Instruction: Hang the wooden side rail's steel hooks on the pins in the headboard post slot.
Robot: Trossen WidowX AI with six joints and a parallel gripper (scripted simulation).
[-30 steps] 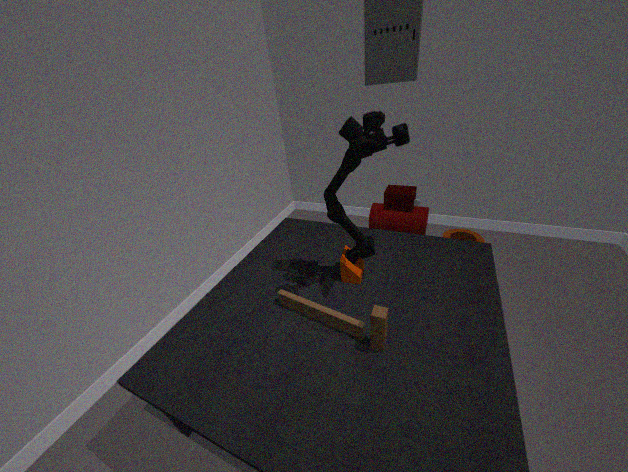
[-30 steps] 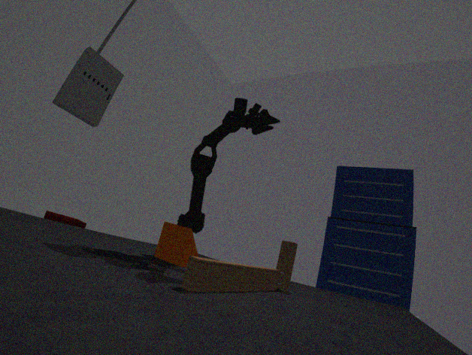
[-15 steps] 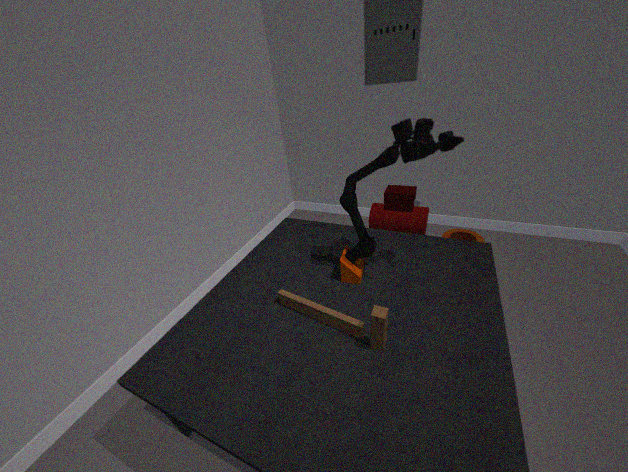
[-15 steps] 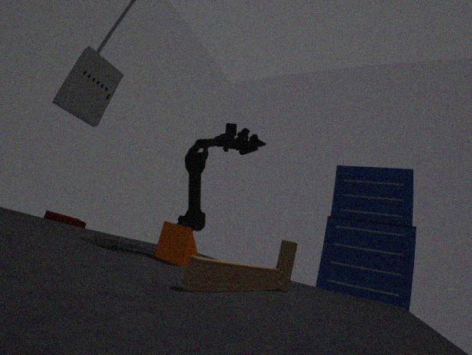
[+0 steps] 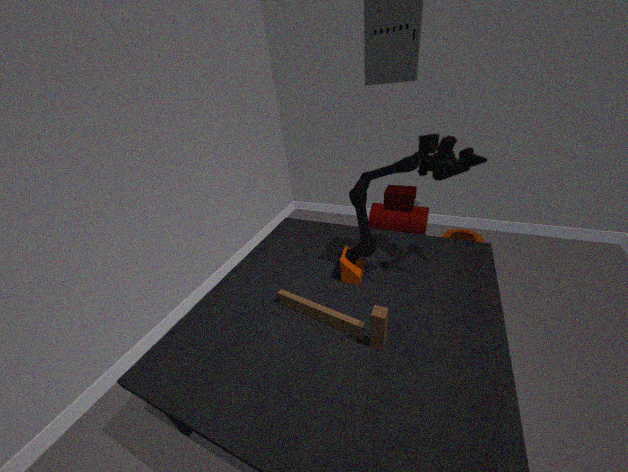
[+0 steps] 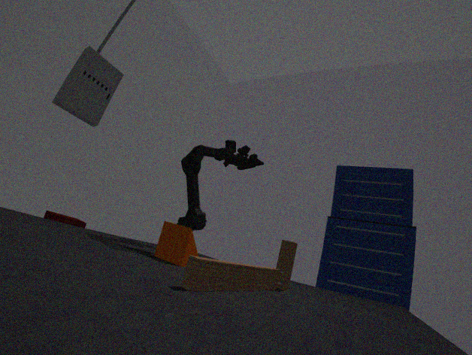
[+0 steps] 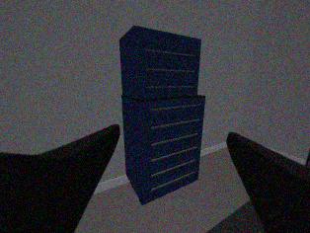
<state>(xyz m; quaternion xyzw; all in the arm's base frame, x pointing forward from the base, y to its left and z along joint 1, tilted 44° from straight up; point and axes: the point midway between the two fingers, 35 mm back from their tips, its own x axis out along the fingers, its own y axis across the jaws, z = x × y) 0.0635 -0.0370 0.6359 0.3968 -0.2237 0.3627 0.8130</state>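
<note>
My gripper tip is 51 cm above the headboard post, 30 cm short of it and 26 cm to the left of it.
</note>
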